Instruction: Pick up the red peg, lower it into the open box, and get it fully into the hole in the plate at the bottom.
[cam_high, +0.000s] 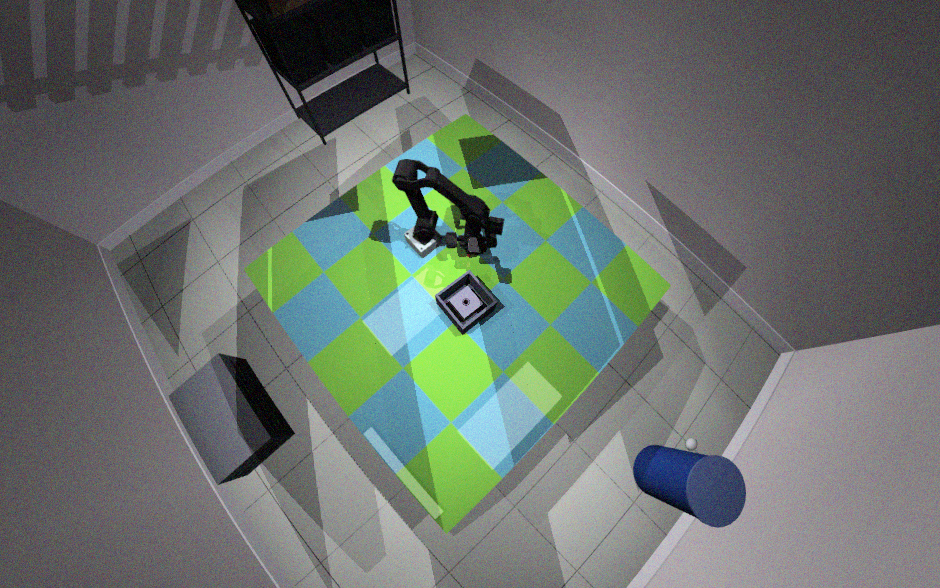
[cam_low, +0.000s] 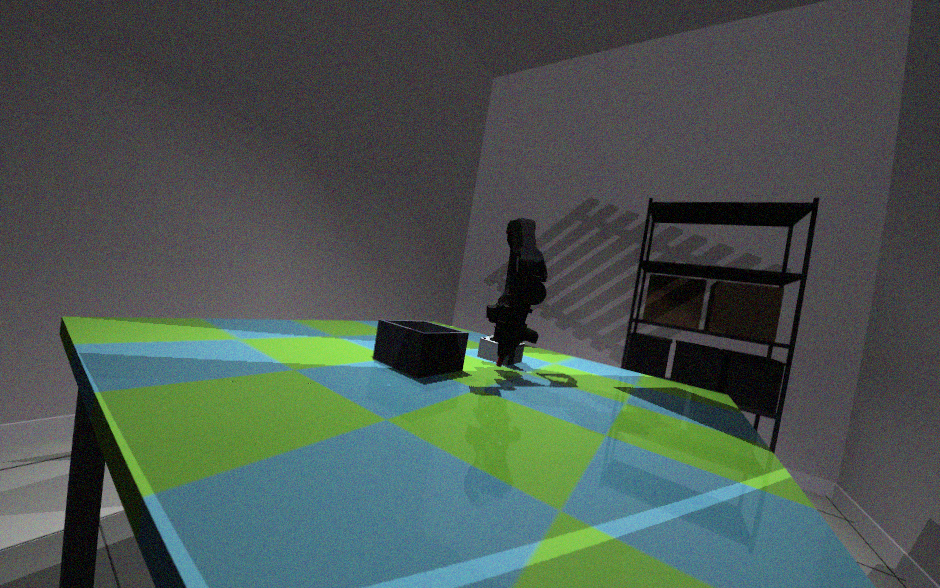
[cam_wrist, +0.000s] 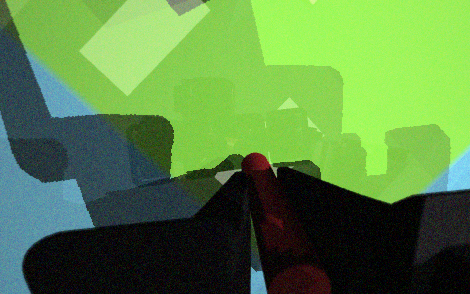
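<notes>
The grey plate is 170 mm to the right of my gripper tip and 110 mm ahead of it. Also, from my gripper tip: red peg: 20 mm above; dark box: 170 mm to the right, 110 mm ahead, 20 mm below.
</notes>
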